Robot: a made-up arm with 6 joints.
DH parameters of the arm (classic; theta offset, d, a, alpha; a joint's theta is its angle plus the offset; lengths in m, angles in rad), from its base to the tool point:
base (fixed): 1.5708 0.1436 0 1.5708
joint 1: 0 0.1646 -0.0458 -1.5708
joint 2: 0 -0.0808 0.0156 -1.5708
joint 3: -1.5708 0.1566 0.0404 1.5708
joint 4: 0 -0.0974 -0.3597 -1.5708
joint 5: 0 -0.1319 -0.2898 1.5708
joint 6: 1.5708 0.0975 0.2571 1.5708
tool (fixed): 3.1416 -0.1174 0 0
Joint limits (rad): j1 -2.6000..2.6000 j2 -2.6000..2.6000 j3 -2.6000..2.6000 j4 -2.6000..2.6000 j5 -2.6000..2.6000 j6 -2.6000..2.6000
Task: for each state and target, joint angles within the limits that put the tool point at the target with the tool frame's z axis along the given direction. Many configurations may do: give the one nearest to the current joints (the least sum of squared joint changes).
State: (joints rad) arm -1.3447 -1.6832 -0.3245 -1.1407 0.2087 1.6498
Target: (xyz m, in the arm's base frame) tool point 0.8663 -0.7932 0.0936 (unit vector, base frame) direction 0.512 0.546 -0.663
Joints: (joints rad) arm -1.7282 -2.4084 -0.2101 -0.9085 -0.2671 1.7832
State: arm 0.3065 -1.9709 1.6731 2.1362 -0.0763 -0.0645
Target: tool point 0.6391 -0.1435 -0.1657 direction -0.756 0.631 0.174
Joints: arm 0.4523 -1.3557 2.2251 2.4796 0.5198 -0.3840
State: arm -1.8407 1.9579 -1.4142 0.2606 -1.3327 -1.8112
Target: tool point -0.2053 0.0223 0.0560 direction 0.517 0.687 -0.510
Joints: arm -0.8594 1.4706 -1.3491 0.4828 -1.5607 -1.6590
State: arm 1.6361 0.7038 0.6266 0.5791 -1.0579 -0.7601
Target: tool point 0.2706 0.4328 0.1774 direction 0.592 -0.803 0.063
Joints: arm 1.5506 0.2613 0.0690 0.7295 -0.6757 -1.3072
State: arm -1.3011 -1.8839 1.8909 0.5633 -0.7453 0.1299
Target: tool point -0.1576 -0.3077 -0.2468 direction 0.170 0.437 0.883
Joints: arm -1.1038 -2.1430 1.2001 0.4388 -0.8709 -0.7367
